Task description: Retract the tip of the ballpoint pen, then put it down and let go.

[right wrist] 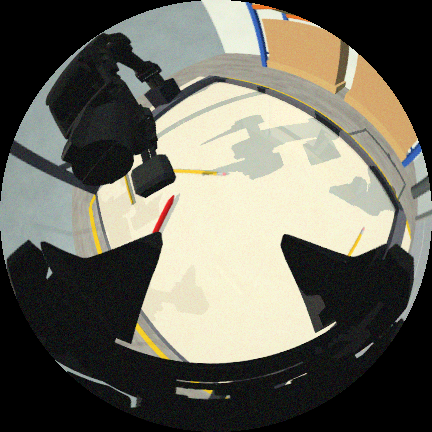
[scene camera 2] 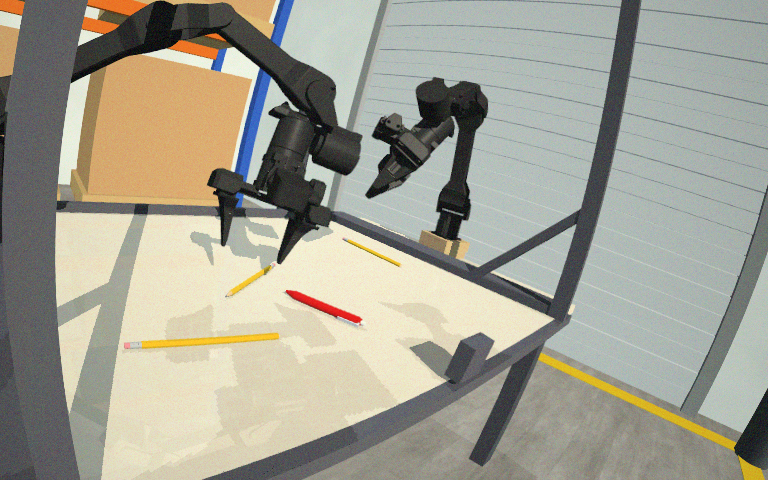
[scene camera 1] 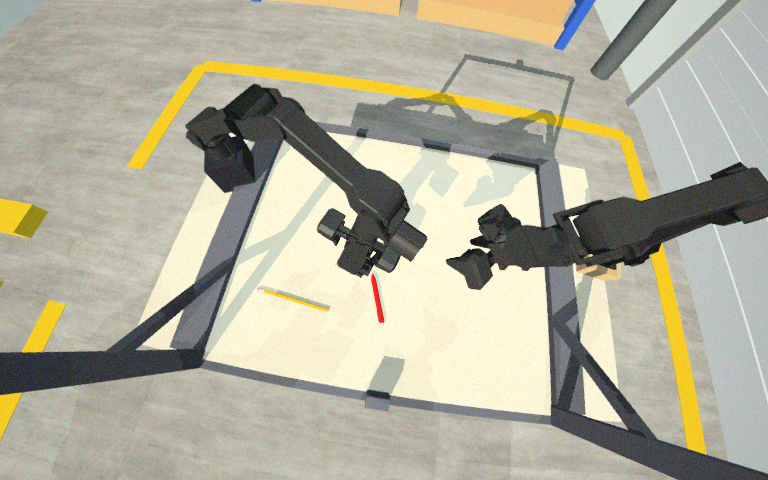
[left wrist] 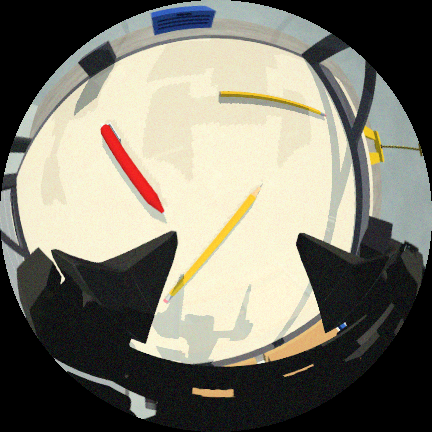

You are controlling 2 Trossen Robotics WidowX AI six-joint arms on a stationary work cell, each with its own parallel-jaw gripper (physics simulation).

Labels:
my left gripper: right wrist 160, 163; scene camera 2; scene camera 1 352, 253; left wrist
my right gripper: right wrist 224, 240; scene camera 2 370, 192; scene camera 1 458, 251; not seen in the left wrist view (out of frame)
same spot on my left gripper: [scene camera 2: 296, 228] = [left wrist: 117, 277]
same spot on dark frame: [left wrist: 358, 155] = [scene camera 1: 233, 251]

